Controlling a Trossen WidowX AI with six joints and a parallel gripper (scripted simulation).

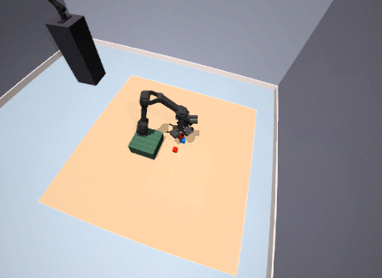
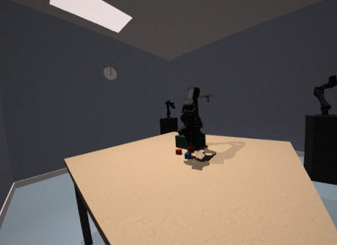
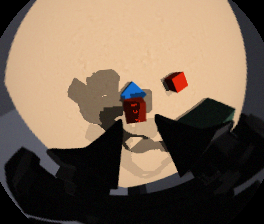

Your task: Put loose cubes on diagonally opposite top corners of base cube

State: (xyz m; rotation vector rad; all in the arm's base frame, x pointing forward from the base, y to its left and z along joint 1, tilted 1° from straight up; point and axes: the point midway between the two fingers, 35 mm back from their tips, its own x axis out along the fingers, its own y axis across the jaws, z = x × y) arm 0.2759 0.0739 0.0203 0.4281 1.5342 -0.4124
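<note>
The blue cube is 70 mm below my gripper tip, 20 mm ahead of it and 10 mm to the right of it.
</note>
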